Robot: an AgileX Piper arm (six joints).
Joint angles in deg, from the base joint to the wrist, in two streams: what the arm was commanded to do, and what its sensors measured. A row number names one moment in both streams.
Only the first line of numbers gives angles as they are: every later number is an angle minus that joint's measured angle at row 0.
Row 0, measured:
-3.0, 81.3, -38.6, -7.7, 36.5, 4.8
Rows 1 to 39, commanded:
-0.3, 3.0, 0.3, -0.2, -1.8, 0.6
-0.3, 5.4, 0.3, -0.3, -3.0, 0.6
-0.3, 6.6, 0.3, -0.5, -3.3, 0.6
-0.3, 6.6, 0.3, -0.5, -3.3, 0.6
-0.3, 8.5, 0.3, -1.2, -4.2, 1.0
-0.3, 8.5, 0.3, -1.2, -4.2, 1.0
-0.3, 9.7, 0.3, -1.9, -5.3, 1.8
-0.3, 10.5, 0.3, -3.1, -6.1, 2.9
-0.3, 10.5, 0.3, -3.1, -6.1, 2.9
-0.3, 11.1, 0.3, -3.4, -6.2, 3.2
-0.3, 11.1, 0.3, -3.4, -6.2, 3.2
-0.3, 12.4, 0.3, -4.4, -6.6, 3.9
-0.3, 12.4, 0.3, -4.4, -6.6, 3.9
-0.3, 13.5, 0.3, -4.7, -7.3, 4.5
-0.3, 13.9, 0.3, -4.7, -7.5, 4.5
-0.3, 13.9, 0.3, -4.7, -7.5, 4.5
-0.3, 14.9, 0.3, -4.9, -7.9, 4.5
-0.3, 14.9, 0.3, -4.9, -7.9, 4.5
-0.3, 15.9, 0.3, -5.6, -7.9, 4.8
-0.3, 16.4, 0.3, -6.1, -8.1, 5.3
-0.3, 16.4, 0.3, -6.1, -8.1, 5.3
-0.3, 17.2, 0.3, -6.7, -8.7, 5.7
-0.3, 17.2, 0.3, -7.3, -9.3, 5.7
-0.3, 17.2, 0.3, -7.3, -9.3, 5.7
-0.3, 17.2, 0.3, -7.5, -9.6, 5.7
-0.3, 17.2, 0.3, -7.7, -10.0, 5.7
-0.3, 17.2, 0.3, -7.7, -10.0, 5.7
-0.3, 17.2, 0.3, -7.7, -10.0, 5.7
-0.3, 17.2, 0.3, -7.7, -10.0, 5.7
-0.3, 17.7, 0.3, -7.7, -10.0, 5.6
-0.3, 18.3, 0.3, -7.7, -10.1, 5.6
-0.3, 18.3, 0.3, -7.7, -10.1, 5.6
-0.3, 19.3, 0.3, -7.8, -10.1, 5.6
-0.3, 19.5, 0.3, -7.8, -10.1, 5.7
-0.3, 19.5, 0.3, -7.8, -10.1, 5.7
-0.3, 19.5, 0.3, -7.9, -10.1, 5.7
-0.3, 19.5, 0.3, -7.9, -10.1, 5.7
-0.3, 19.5, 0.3, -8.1, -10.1, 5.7
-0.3, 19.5, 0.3, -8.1, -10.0, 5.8
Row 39, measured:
0.0, 18.8, 0.0, -7.4, -10.3, 5.6
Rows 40 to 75, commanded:
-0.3, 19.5, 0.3, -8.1, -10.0, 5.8
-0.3, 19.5, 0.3, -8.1, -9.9, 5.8
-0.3, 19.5, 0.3, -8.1, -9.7, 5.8
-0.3, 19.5, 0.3, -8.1, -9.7, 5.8
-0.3, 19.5, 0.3, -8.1, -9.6, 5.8
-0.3, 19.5, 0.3, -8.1, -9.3, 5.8
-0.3, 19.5, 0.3, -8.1, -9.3, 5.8
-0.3, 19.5, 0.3, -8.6, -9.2, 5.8
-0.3, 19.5, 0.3, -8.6, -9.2, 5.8
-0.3, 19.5, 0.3, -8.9, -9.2, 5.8
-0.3, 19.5, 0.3, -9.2, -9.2, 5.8
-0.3, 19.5, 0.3, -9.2, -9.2, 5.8
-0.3, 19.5, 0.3, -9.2, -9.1, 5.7
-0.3, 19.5, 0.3, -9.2, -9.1, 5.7
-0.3, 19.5, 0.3, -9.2, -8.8, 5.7
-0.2, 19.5, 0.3, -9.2, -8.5, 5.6
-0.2, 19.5, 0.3, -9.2, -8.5, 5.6
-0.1, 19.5, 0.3, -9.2, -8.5, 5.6
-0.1, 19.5, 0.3, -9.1, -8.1, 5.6
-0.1, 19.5, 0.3, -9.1, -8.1, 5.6
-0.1, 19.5, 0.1, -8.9, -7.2, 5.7
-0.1, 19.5, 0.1, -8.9, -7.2, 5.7
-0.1, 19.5, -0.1, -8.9, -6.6, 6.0
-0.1, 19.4, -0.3, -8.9, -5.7, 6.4
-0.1, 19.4, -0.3, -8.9, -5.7, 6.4
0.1, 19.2, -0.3, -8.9, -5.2, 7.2
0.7, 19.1, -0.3, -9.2, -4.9, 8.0
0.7, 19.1, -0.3, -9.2, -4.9, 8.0
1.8, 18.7, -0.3, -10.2, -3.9, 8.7
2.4, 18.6, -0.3, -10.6, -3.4, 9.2
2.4, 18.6, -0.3, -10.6, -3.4, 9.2
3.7, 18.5, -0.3, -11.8, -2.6, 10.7
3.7, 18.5, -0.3, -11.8, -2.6, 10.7
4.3, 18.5, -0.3, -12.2, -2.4, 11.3
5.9, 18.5, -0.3, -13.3, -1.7, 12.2
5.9, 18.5, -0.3, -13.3, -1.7, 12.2
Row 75, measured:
4.1, 18.5, -0.8, -13.4, -3.0, 10.3
